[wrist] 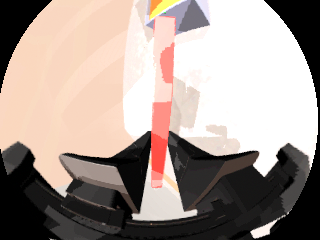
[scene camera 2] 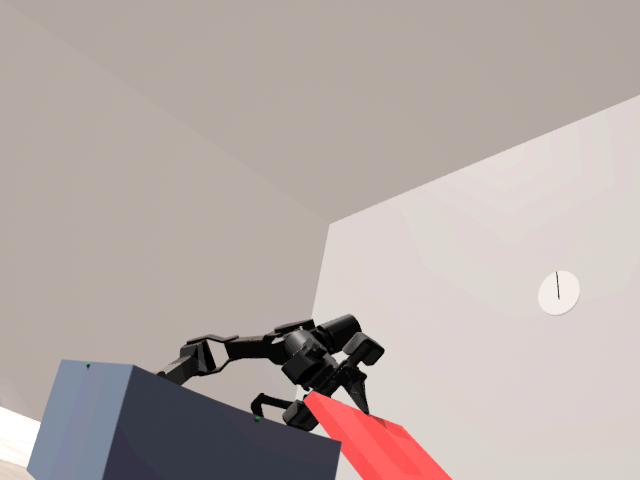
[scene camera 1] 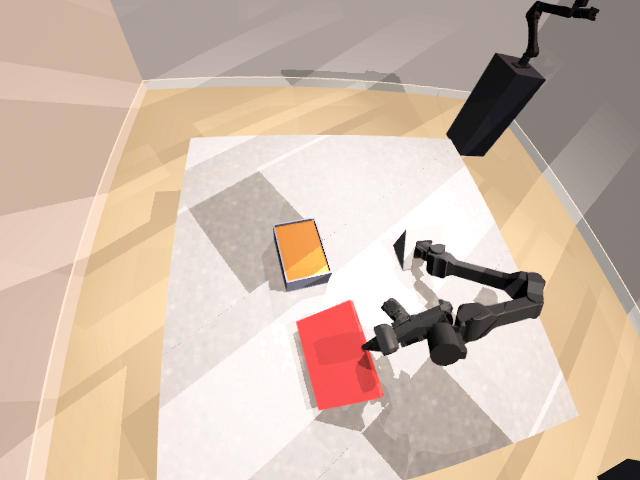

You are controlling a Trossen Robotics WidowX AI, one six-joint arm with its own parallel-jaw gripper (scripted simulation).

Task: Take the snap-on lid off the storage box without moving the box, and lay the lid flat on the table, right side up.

Note:
The gripper carries a red lid. Further things: a storage box.
The gripper is seen too in the wrist view and in scene camera 1.

